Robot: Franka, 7 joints.
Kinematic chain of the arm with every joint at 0, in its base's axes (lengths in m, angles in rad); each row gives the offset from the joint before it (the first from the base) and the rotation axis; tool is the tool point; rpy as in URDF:
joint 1: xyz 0 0 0.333 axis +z
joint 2: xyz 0 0 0 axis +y
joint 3: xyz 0 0 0.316 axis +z
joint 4: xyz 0.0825 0 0 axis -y
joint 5: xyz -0.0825 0 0.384 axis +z
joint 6: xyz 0 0 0 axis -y
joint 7: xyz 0.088 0 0 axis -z
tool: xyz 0 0 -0.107 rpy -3.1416 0 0
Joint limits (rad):
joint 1: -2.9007..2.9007
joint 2: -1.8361..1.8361
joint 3: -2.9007..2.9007
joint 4: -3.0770..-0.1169
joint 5: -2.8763..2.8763
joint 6: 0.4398..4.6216
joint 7: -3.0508..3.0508
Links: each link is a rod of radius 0.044 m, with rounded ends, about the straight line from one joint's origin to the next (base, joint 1, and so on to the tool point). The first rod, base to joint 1, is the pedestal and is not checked.
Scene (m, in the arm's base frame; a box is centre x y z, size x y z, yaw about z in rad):
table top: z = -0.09
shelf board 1: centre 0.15 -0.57 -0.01 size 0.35 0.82 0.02 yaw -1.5
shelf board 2: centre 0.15 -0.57 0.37 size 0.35 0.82 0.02 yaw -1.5
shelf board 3: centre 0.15 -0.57 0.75 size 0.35 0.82 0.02 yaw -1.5
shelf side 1: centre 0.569 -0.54 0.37 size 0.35 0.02 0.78 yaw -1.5
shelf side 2: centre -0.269 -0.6 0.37 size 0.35 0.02 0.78 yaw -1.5
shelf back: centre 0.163 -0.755 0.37 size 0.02 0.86 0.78 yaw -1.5
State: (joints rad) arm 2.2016 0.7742 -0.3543 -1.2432 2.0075 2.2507 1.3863
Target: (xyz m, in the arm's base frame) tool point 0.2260 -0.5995 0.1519
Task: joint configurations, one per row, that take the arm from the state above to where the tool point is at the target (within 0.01 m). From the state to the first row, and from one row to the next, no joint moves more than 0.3 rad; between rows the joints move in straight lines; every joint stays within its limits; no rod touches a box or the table.
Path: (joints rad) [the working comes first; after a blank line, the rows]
Joints at the target: -0.1510 1.3571 -1.1624 -1.8195 2.0080 2.4404 1.3863
Straight joint move there: touches shelf side 1.

1: 1.9127 0.7827 -0.4801 -1.5410 2.0488 2.4024 1.3863
2: 1.6238 0.7911 -0.6059 -1.8388 2.0901 2.5540 1.3863
3: 1.3350 0.7996 -0.7316 -2.1365 2.1315 2.7057 1.3863
4: 1.0461 0.8080 -0.8574 -2.4343 2.1728 2.8574 1.3863
5: 0.7572 0.8165 -0.9832 -2.7321 2.2141 3.0091 1.3863
6: 0.5301 0.9516 -1.0280 -2.5040 2.1626 2.8669 1.3863
7: 0.3031 1.0868 -1.0728 -2.2758 2.1111 2.7247 1.3863
8: 0.0761 1.2219 -1.1176 -2.0477 2.0595 2.5826 1.3863
9: -0.1510 1.3571 -1.1624 -1.8195 2.0080 2.4404 1.3863

